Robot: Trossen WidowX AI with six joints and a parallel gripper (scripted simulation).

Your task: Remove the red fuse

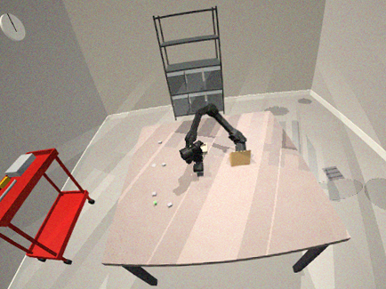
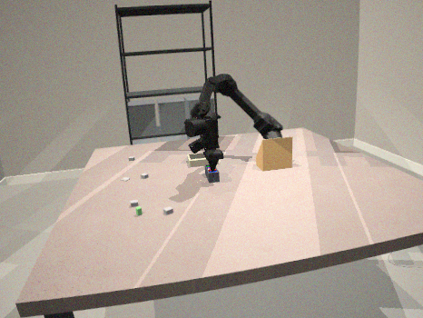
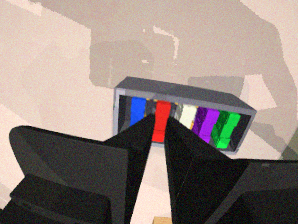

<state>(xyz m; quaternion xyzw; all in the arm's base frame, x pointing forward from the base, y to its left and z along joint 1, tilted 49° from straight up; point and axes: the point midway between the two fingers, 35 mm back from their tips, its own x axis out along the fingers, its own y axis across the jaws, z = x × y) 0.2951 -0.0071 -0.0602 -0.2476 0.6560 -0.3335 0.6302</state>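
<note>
My gripper tip is 230 mm to the left of the beige tray, 30 mm above it and 20 mm past it. Also, from my gripper tip: red fuse 10 mm below.
</note>
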